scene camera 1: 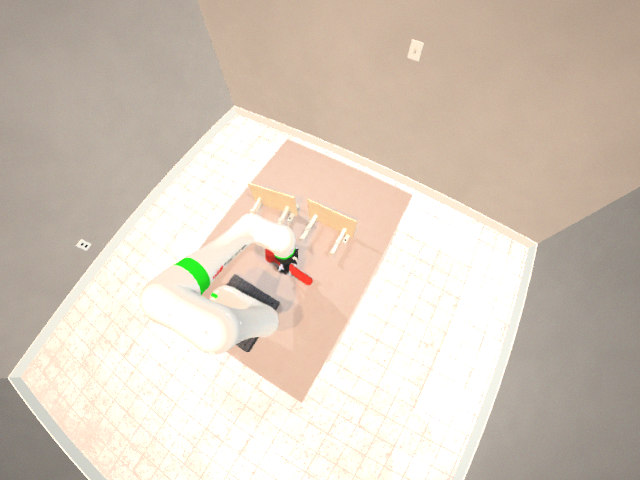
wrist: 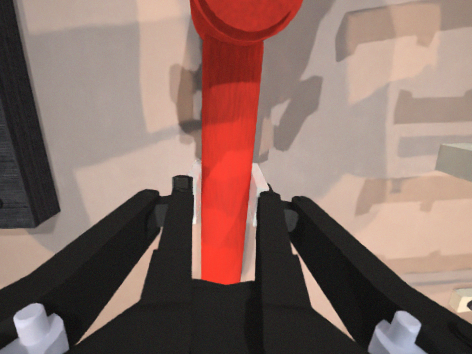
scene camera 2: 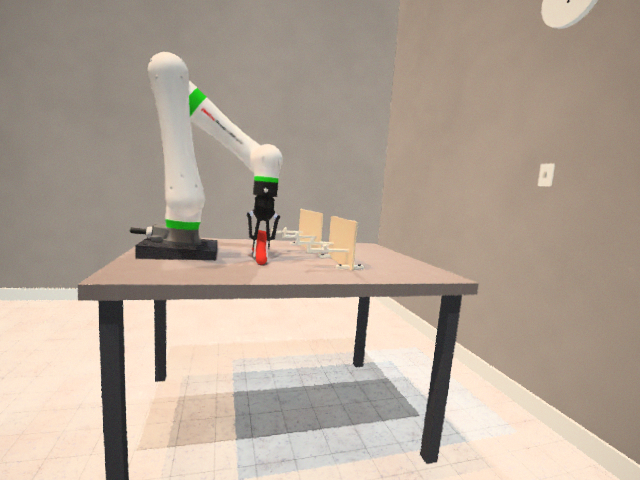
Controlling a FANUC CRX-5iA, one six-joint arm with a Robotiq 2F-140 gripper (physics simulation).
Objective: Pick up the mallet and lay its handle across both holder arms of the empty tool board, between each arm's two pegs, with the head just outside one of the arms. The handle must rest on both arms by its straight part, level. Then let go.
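The red mallet (scene camera 1: 300,274) (scene camera 2: 262,253) (wrist: 231,115) hangs from my gripper (scene camera 1: 286,262) (scene camera 2: 261,246) (wrist: 225,176), which is shut on its handle. The handle looks tilted, its free end lower than the head; I cannot tell if that end touches the table. The mallet is between the robot base and the tool boards, apart from both boards. The near board (scene camera 1: 330,218) (scene camera 2: 342,240) has two pale arms (scene camera 1: 309,226) (scene camera 1: 338,241) with no tool on them. The far board (scene camera 1: 272,198) (scene camera 2: 310,227) also has two arms (scene camera 1: 256,205) (scene camera 1: 283,214); no tool shows on them.
The dark robot base plate (scene camera 1: 254,292) (scene camera 2: 176,251) (wrist: 25,165) lies on the side of the mallet away from the boards. An arm tip (wrist: 454,159) enters the wrist view at the right. Boards and base stand on the brown table (scene camera 1: 341,175) (scene camera 2: 279,290).
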